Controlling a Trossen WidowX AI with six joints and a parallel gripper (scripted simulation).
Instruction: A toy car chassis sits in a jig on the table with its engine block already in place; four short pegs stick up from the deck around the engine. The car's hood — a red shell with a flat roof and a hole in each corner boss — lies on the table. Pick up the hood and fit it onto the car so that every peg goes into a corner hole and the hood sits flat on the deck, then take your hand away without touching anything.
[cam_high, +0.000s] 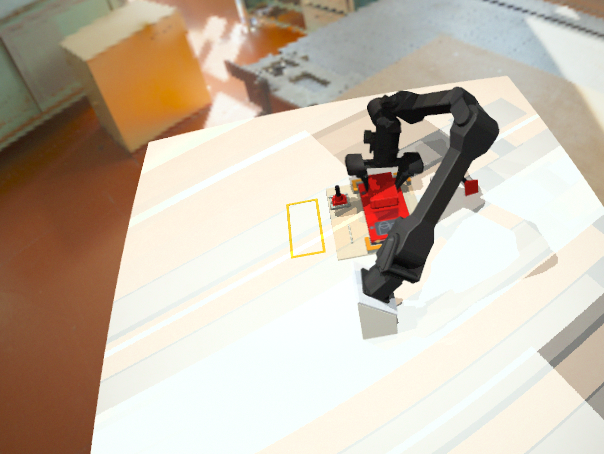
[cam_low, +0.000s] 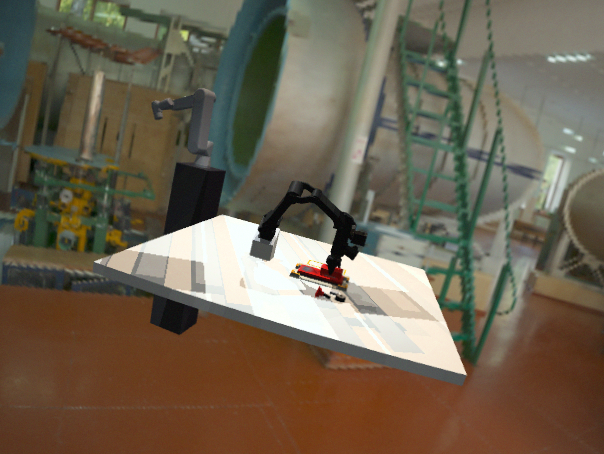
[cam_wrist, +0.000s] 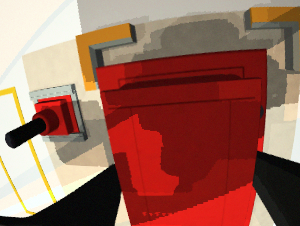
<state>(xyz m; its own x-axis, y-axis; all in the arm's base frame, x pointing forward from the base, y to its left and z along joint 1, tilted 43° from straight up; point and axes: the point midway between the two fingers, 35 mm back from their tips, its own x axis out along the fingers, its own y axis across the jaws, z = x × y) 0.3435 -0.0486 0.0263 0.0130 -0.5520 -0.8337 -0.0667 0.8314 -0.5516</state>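
Right now the grey engine block is 20 mm below my gripper tip. Round my gripper tip: red hood (right at my gripper tip); black wheel (200 mm to the right, 90 mm ahead, 40 mm below); white bit (150 mm to the right, 50 mm ahead, 40 mm below).
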